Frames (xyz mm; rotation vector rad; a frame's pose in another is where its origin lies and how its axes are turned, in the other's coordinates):
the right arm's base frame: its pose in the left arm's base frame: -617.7 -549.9 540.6 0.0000 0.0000 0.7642
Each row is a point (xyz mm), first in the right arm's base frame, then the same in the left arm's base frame.
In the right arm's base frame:
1: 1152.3 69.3 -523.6
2: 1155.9 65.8 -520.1
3: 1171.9 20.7 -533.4
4: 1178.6 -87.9 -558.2
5: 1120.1 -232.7 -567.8
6: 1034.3 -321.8 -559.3
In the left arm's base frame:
1: 166.2 297.5 17.0
2: 171.3 297.4 20.5
3: 214.0 276.0 7.2
4: 294.0 202.2 -17.6
5: 352.0 57.2 -27.2
6: 351.7 -66.5 -18.7

